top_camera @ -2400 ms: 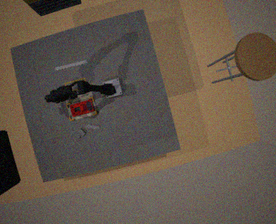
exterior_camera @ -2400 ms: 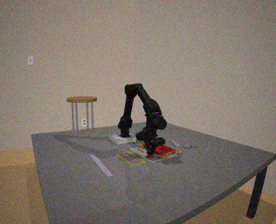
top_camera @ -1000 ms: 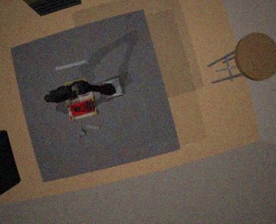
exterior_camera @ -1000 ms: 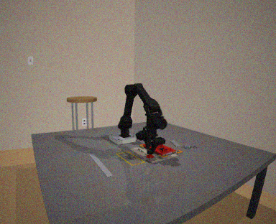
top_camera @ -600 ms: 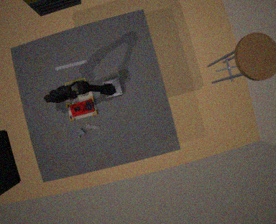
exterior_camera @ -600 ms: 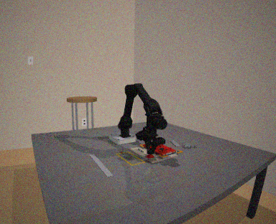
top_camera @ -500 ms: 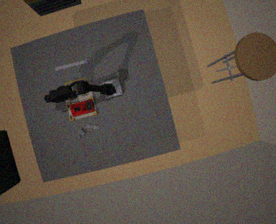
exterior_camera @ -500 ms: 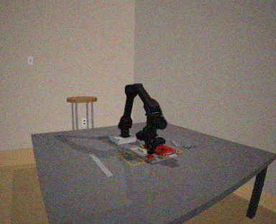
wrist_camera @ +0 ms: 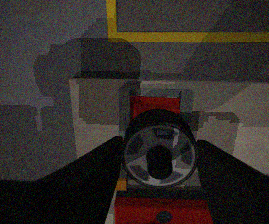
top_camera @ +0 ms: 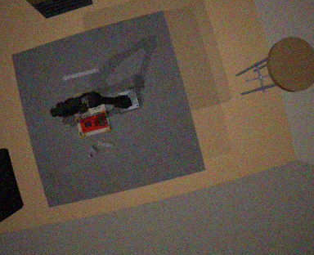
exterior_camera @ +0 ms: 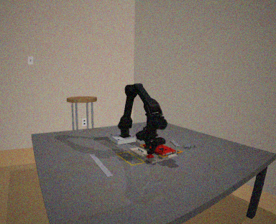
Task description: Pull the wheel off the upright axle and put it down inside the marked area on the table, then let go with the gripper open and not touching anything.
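My gripper tip is now 1 cm above the grey spoked hub. From my gripper tip the other things lie so: pale strip 8 cm behind, 27 cm to the right, 4 cm below.
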